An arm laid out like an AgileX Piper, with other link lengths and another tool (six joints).
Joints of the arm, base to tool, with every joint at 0 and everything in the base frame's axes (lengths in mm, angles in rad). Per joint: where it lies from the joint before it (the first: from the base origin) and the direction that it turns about. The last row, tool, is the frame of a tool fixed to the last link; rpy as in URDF.
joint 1: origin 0 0 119.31 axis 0 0 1
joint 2: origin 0 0 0 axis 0 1 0
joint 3: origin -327.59 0 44.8 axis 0 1 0
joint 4: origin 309.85 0 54.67 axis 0.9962 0 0.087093
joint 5: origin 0 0 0 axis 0 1 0
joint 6: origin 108.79 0 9.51 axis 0.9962 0 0.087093
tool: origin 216.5 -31 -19.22 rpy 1.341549 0.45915 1.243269
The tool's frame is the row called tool.
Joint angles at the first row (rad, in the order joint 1, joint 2, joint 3, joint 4, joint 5, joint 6):
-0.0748, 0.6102, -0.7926, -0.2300, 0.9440, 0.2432
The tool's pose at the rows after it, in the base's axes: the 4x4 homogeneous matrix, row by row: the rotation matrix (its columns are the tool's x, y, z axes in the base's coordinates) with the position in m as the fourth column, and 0 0 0 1 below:
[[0.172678 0.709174 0.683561 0.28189], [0.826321 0.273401 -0.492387 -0.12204], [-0.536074 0.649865 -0.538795 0.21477], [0 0 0 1]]
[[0.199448 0.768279 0.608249 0.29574], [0.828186 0.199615 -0.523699 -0.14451], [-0.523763 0.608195 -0.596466 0.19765], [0 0 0 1]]
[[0.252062 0.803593 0.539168 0.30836], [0.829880 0.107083 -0.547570 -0.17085], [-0.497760 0.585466 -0.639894 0.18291], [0 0 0 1]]
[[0.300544 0.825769 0.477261 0.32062], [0.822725 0.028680 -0.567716 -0.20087], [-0.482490 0.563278 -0.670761 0.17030], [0 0 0 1]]
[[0.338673 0.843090 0.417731 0.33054], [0.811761 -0.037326 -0.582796 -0.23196], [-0.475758 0.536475 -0.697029 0.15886], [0 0 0 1]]
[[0.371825 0.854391 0.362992 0.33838], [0.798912 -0.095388 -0.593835 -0.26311], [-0.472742 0.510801 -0.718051 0.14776], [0 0 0 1]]
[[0.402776 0.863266 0.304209 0.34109], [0.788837 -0.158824 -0.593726 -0.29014], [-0.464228 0.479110 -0.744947 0.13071], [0 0 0 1]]
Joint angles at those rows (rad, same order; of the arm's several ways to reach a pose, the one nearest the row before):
-0.1458, 0.7299, -0.8233, -0.2106, 0.9181, 0.2433
-0.2268, 0.8606, -0.8640, -0.1929, 0.8979, 0.2432
-0.3196, 0.9795, -0.9079, -0.1628, 0.8693, 0.2433
-0.3996, 1.0962, -0.9610, -0.1467, 0.8430, 0.2433
-0.4663, 1.2101, -1.0259, -0.1414, 0.8317, 0.2432
-0.5242, 1.3172, -1.0950, -0.1414, 0.8270, 0.2444
-0.5753, 1.4167, -1.1533, -0.1403, 0.8287, 0.2527

